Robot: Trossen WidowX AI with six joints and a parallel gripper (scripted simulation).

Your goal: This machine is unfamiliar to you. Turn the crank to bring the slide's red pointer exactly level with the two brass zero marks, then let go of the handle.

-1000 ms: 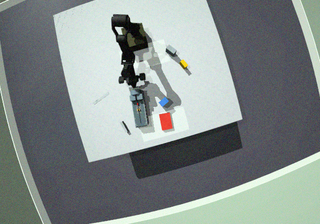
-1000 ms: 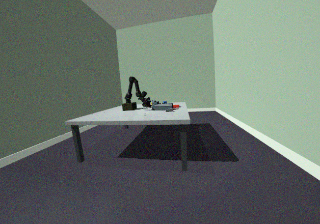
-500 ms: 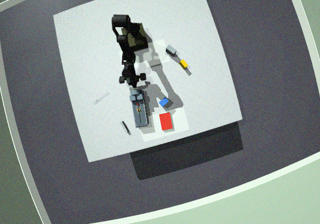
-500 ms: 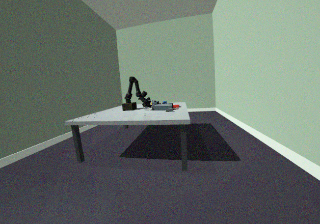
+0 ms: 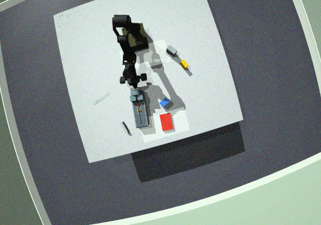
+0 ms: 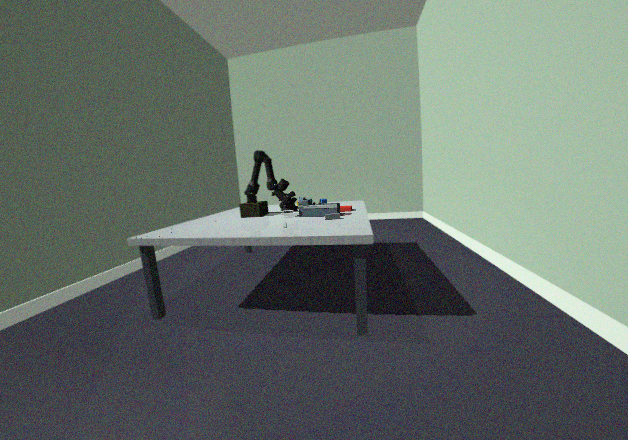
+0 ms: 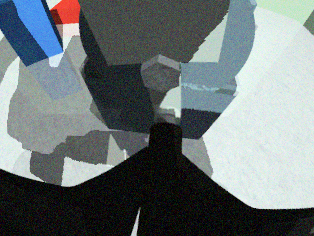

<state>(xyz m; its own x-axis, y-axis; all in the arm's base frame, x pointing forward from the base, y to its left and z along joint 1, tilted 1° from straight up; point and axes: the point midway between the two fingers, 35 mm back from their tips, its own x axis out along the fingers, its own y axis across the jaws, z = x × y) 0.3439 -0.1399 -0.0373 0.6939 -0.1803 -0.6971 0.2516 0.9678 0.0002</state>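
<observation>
Right now the crank handle is 3 cm above my gripper tip and 2 cm behind it. Round my gripper tip: red pointer (12 cm ahead, 5 cm above, 2 cm to the right); then blue block (18 cm ahead, 15 cm to the left, 1 cm above); then pale strip (29 cm to the right, 3 cm below, 3 cm behind).
</observation>
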